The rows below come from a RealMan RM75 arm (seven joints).
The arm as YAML. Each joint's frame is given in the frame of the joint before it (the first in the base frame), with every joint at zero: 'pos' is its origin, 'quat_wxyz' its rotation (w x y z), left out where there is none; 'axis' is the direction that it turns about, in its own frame. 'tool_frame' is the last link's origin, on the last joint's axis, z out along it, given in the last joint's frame.
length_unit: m
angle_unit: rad
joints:
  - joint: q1
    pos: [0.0, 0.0, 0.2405]
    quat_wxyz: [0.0, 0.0, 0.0, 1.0]
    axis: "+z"
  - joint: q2
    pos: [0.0, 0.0, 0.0]
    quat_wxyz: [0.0, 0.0, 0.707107, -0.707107]
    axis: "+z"
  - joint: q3
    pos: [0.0, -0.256, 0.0]
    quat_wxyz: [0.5, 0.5, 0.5, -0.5]
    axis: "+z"
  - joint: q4
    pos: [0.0, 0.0, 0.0]
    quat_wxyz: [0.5, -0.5, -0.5, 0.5]
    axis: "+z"
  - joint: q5
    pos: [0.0, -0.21, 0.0]
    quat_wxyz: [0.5, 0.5, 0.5, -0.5]
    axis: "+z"
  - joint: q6
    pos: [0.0, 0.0, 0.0]
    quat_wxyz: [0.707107, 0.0, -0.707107, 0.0]
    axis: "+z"
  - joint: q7
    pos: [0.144, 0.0, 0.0]
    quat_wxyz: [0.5, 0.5, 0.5, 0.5]
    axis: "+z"
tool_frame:
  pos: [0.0, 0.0, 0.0]
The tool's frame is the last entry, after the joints.
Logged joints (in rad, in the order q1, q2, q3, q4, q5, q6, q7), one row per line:
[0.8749, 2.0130, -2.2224, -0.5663, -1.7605, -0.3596, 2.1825]
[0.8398, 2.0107, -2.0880, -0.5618, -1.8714, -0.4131, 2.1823]
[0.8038, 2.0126, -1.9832, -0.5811, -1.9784, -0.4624, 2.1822]
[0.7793, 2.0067, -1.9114, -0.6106, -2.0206, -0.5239, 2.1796]
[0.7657, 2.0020, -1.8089, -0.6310, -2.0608, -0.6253, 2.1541]
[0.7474, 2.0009, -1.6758, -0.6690, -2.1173, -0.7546, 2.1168]
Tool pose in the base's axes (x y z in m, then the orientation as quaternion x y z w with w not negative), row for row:
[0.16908, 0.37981, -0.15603, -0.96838, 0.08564, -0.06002, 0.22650]
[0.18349, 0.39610, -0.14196, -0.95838, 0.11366, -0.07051, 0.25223]
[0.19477, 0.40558, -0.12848, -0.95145, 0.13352, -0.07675, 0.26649]
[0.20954, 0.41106, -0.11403, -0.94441, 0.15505, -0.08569, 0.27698]
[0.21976, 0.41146, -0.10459, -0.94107, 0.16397, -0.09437, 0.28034]
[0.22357, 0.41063, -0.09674, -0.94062, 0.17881, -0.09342, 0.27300]
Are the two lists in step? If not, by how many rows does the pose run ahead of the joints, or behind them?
The pose runs 2 rows behind the joints: the pose in row i belongs to the joints in row i - 2.
